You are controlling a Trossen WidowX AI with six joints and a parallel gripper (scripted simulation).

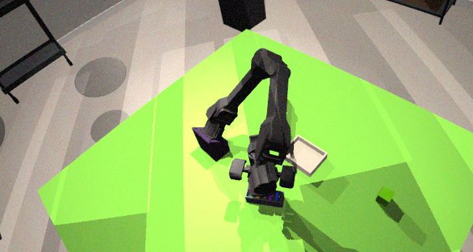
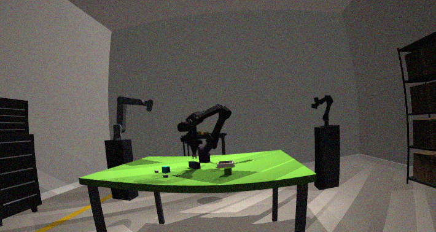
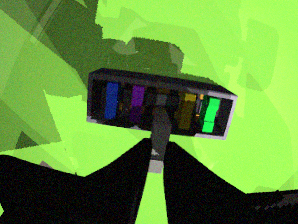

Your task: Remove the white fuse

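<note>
My gripper tip is now 1 cm past the tray, 20 cm to the right of it and 9 cm above it. Also, from my gripper tip: yellow fuse: 2 cm behind, 2 cm to the right, 7 cm below; purple fuse: 2 cm ahead, 7 cm below; white fuse: 1 cm below.
</note>
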